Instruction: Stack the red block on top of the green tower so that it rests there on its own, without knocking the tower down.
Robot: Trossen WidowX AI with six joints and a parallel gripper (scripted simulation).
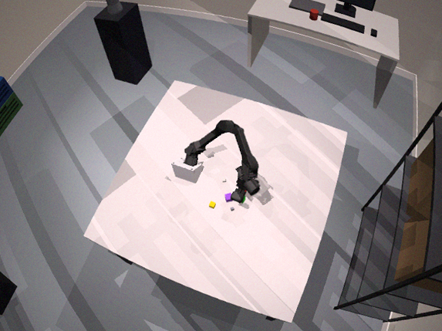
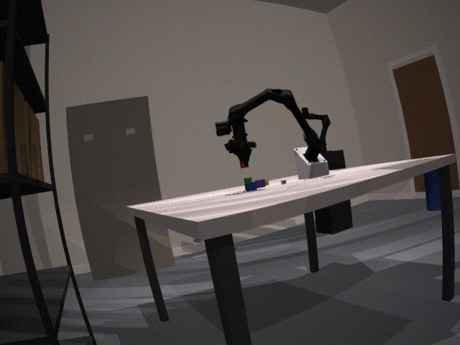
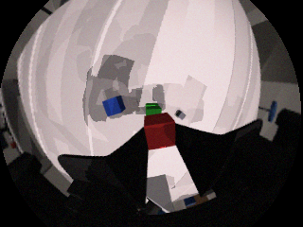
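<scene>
Now: gripper tip 7 cm above the green block. Round my gripper tip: red block: 1 cm above; blue block: 9 cm below, 8 cm to the left, 3 cm ahead; purple block: 9 cm below, 8 cm behind, 2 cm to the right.
</scene>
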